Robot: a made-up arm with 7 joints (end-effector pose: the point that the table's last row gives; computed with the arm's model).
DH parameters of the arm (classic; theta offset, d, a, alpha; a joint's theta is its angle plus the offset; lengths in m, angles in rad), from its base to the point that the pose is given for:
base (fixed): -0.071 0 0 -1.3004
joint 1: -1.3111 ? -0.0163 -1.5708
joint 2: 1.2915 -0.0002 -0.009 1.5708
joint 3: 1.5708 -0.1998 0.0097 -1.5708
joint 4: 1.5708 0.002 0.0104 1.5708
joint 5: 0 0.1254 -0.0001 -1.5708
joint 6: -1.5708 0 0.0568 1.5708
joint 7: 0 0 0 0
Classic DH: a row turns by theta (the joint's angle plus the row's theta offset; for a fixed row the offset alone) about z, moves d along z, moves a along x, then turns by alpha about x.
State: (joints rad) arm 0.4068 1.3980 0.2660 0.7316 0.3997 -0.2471 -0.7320
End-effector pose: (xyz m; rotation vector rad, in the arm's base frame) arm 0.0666 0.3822 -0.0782 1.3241 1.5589 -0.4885
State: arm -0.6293 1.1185 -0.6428 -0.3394 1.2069 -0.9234 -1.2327
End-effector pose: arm 0.1744 0.0962 -0.1238 -2.3272 -0.0853 1.5721
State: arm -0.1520 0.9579 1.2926 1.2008 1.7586 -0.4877 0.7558
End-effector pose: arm 0.0375 0.3813 -0.1733 1.8675 0.5418 0.7175
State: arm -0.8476 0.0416 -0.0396 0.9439 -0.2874 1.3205 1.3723
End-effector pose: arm 0.2314 0.0151 -0.2748 1.1023 1.3797 0.7702
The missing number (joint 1, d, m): 0.0453
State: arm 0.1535 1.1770 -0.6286 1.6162 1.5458 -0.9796 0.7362
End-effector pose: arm -0.1070 0.3658 -0.1317 1.3372 1.2676 -1.5567
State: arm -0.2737 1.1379 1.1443 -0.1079 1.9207 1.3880 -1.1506
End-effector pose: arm 0.0295 0.2755 0.0678 0.4839 0.6754 2.0267
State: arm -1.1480 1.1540 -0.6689 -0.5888 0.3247 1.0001 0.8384
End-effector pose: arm 0.2397 0.0942 0.0275 1.2107 -0.9730 0.8542
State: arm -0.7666 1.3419 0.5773 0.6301 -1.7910 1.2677 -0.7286
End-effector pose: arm 0.1974 0.2962 0.0408 -0.8803 -0.0538 -0.9384
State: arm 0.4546 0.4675 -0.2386 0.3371 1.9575 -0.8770 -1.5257
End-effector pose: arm -0.0837 0.1243 -0.2992 -0.8977 -1.0911 2.1604
